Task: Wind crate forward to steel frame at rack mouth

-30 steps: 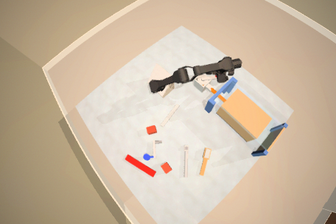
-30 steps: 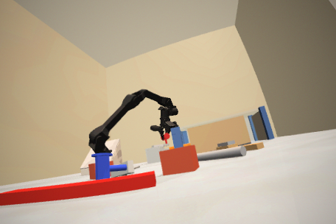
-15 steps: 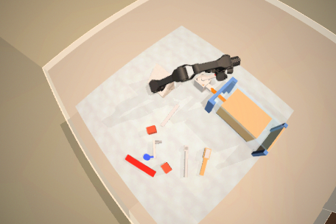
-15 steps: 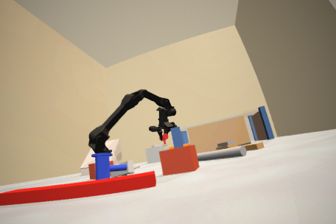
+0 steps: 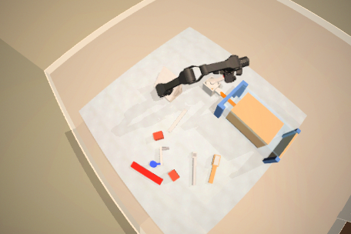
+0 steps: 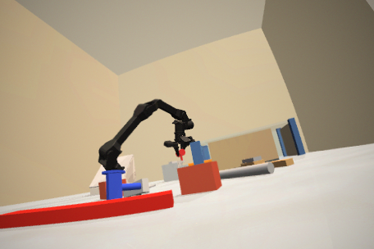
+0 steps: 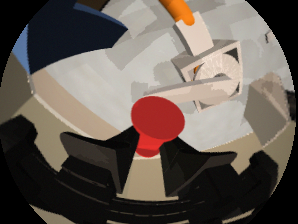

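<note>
The winch handle lies 5 cm to the right of my gripper tip and 3 cm below it. From my gripper tip the other things lie so: grey winch 12 cm to the right, 10 cm below, 2 cm behind; red knob 1 cm to the right, 1 cm ahead; blue frame post 15 cm ahead, 9 cm to the right, 3 cm below.
</note>
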